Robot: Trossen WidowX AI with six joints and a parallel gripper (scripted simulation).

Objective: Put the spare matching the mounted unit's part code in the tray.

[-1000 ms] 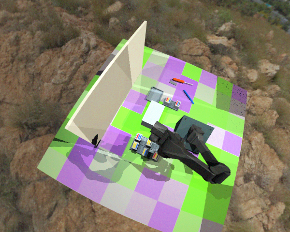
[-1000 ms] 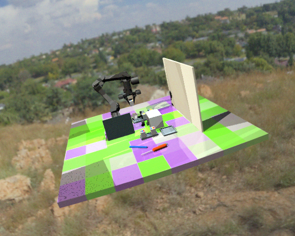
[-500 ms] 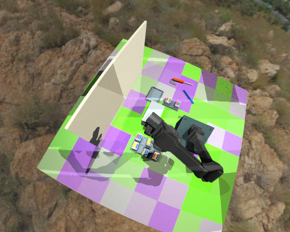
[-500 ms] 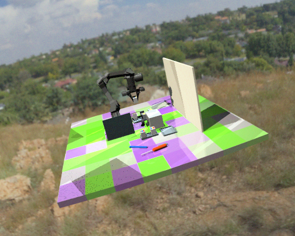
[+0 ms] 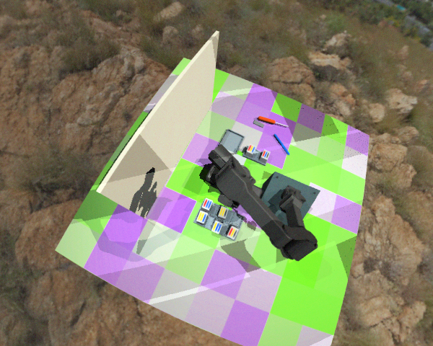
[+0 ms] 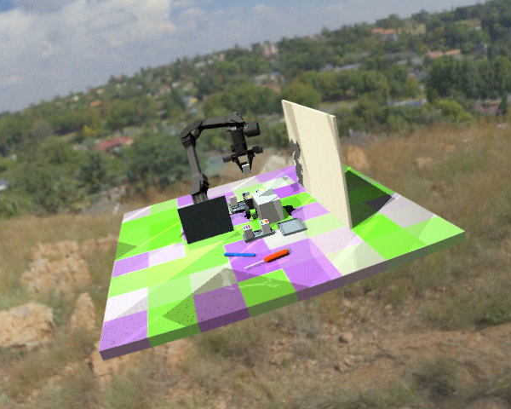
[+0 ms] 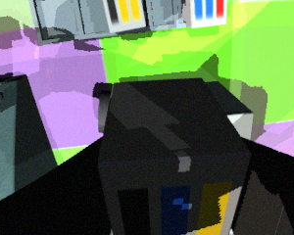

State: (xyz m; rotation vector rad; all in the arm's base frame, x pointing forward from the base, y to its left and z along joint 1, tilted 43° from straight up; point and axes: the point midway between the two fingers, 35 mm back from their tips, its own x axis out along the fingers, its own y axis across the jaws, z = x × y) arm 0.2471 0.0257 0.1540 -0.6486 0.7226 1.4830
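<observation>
My gripper tip is now 9 cm short of the grey tray, 30 cm to the left of it and 20 cm above it. From my gripper tip the other things lie so: mounted unit: 4 cm ahead, 11 cm to the right, 15 cm below; dark spare block: 3 cm above; beige panel: 29 cm ahead, 12 cm to the right, 3 cm above.
</observation>
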